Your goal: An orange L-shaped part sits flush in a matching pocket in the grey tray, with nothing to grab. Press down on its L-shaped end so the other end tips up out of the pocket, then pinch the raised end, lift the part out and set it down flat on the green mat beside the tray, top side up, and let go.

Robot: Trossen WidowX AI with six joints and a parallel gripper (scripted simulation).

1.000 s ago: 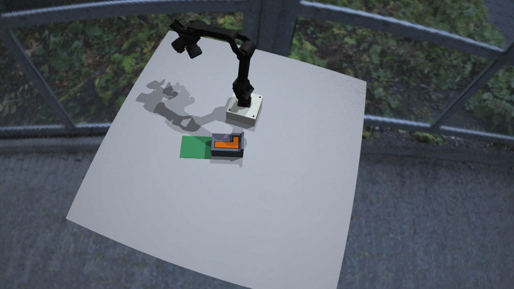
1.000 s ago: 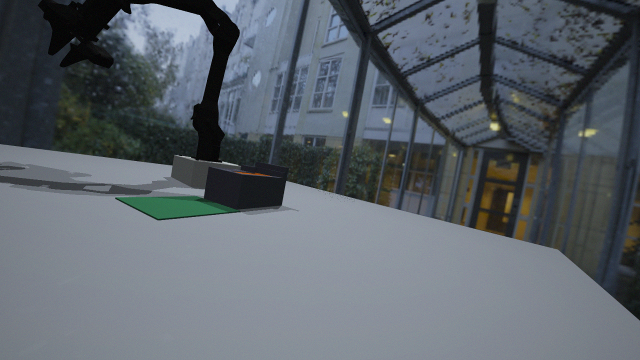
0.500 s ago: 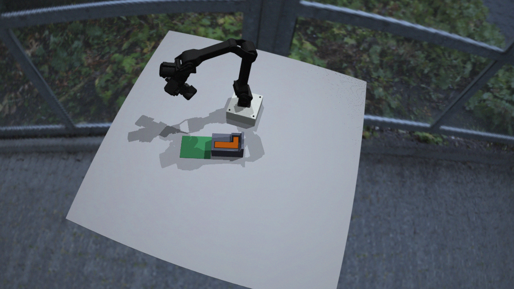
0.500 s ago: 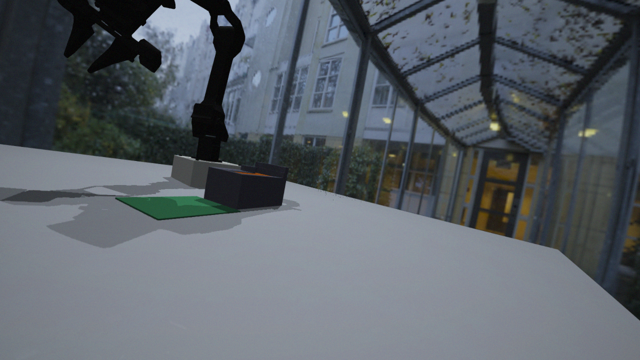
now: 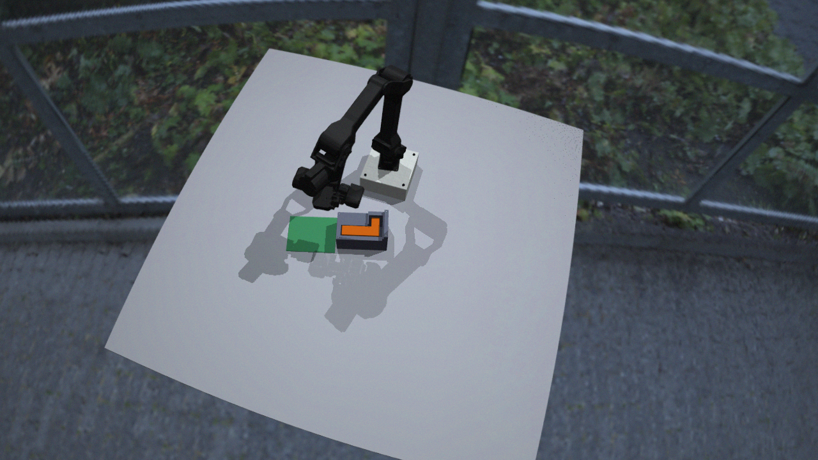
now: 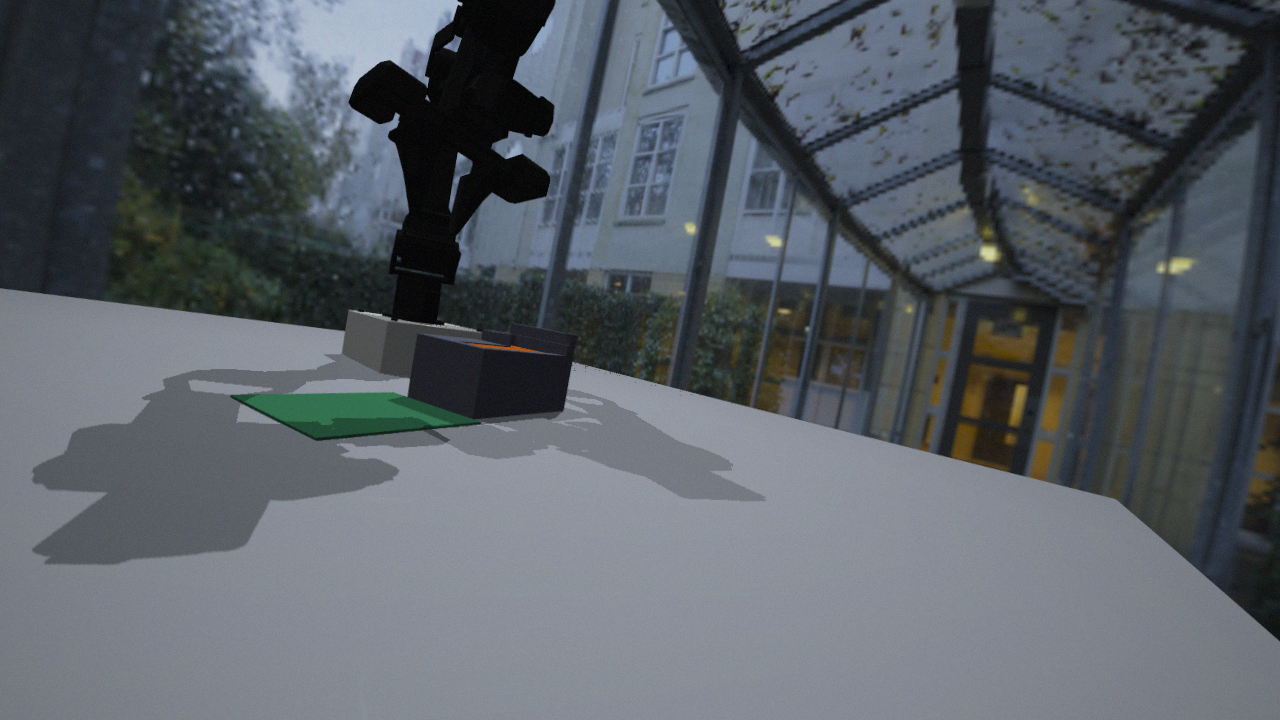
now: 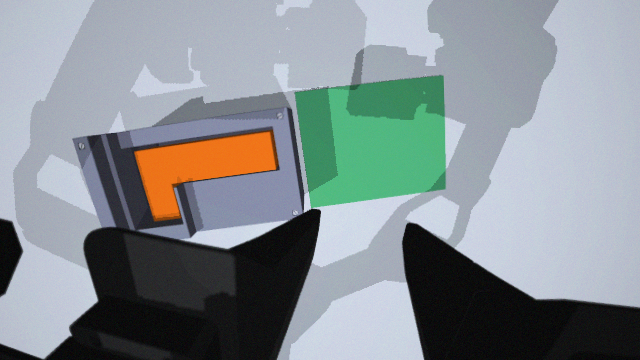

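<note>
My gripper tip is now 12 cm to the right of the orange L-shaped part and 12 cm above it. From my gripper tip the other things lie so: green mat 2 cm ahead, 5 cm to the right, 18 cm below.
</note>
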